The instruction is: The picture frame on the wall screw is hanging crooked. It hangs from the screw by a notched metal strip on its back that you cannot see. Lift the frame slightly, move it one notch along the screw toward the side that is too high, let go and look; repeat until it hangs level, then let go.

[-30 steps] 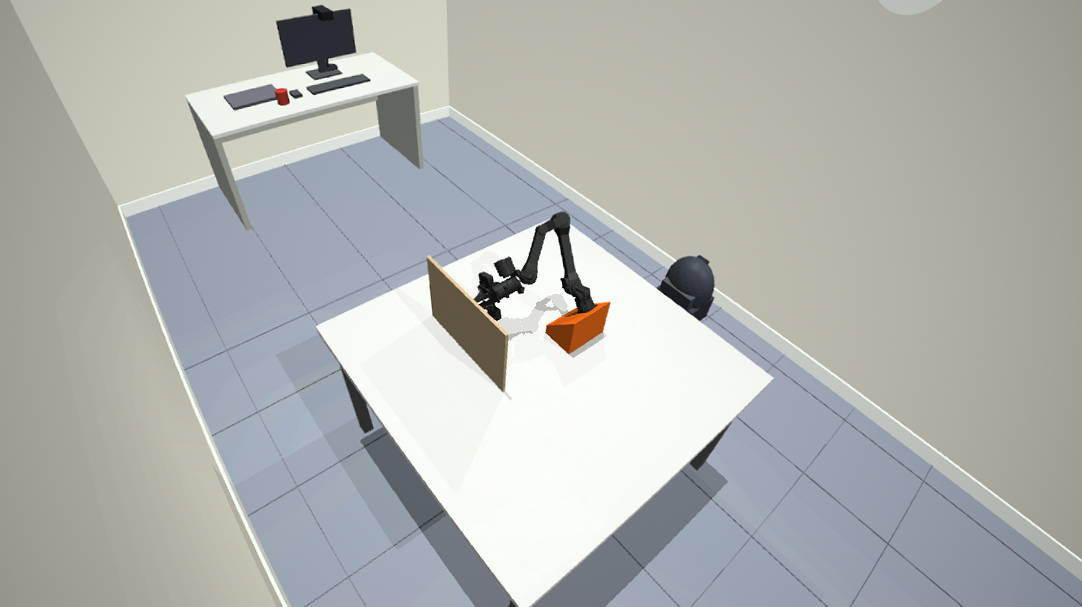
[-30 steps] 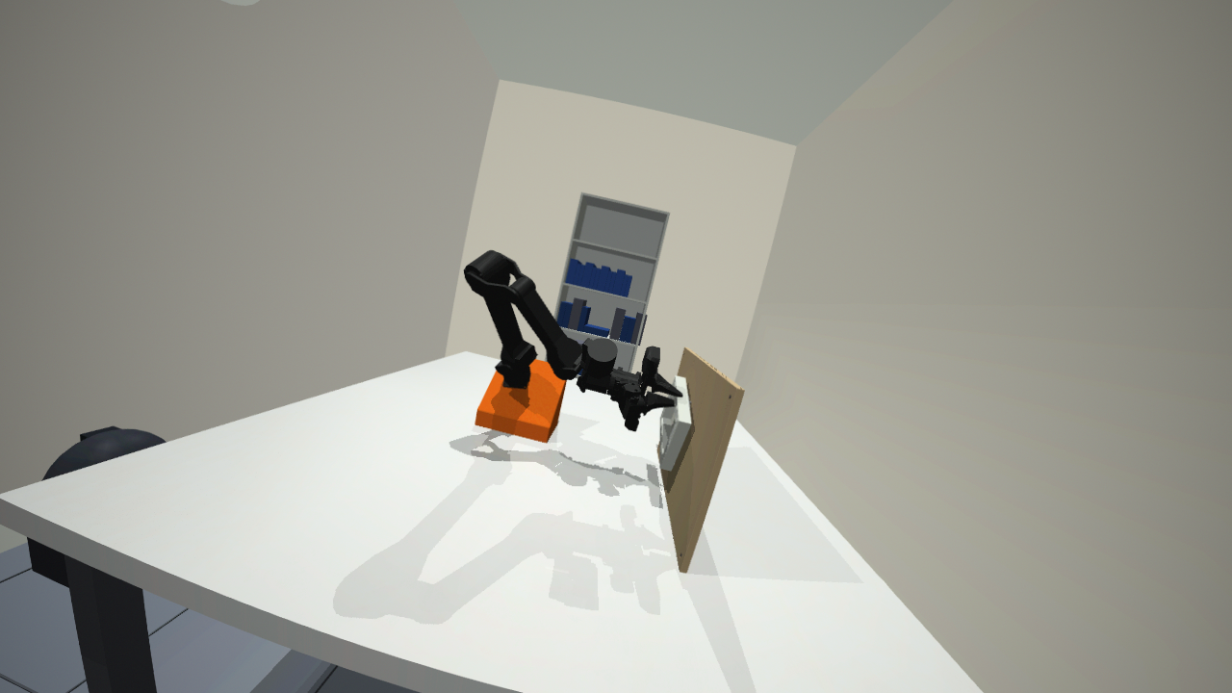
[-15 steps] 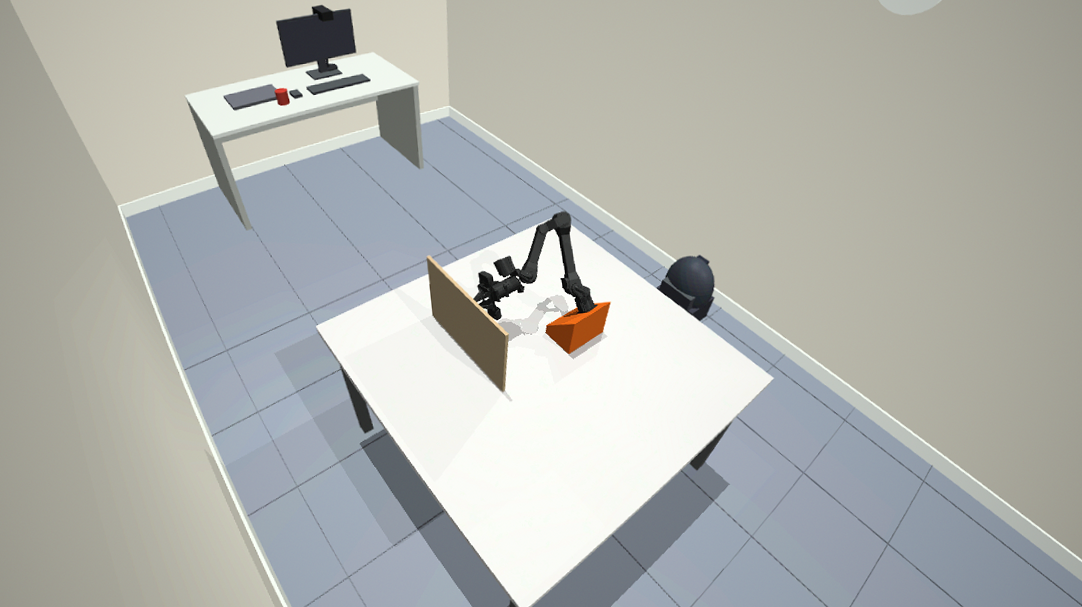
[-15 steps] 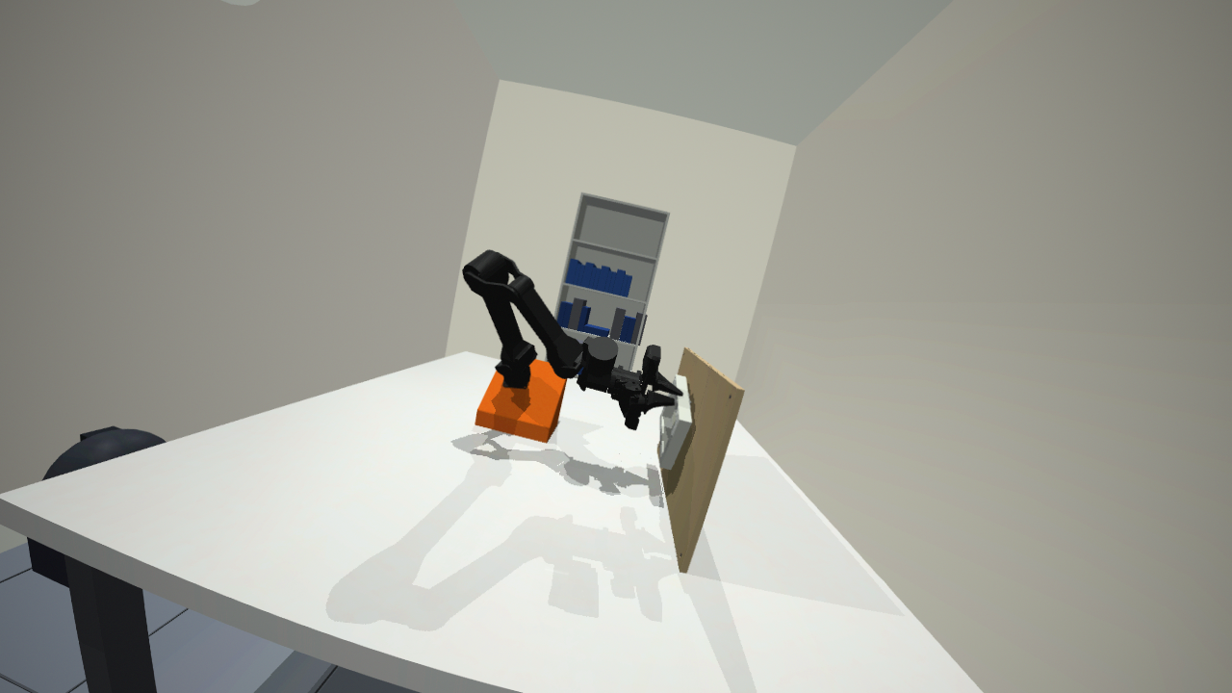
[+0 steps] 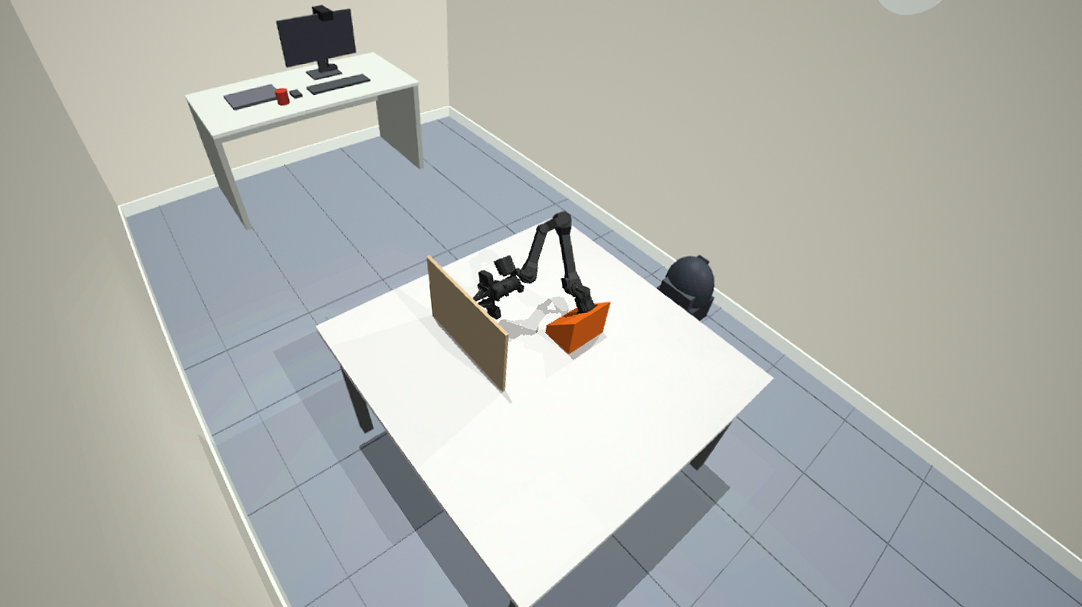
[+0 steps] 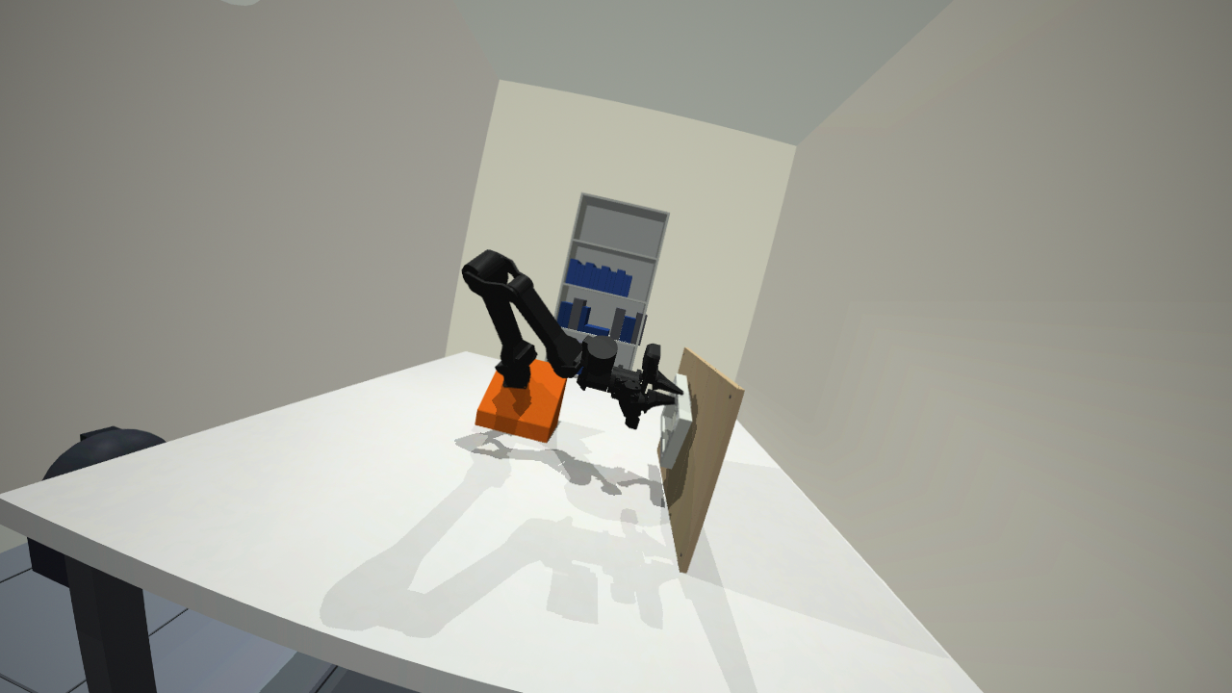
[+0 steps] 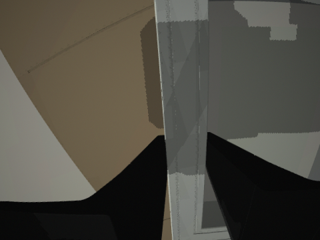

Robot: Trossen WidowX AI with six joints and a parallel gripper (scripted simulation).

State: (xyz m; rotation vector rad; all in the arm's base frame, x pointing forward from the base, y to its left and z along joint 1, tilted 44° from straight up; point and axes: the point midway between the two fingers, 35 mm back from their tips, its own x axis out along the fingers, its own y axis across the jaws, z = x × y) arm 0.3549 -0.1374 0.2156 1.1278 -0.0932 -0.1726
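Now: the pale grey picture frame 1 cm ahead of my gripper tip, 1 cm to the left of it and 5 cm below it. The rest, counted from my gripper tip: wall panel: 2 cm ahead, 7 cm below.
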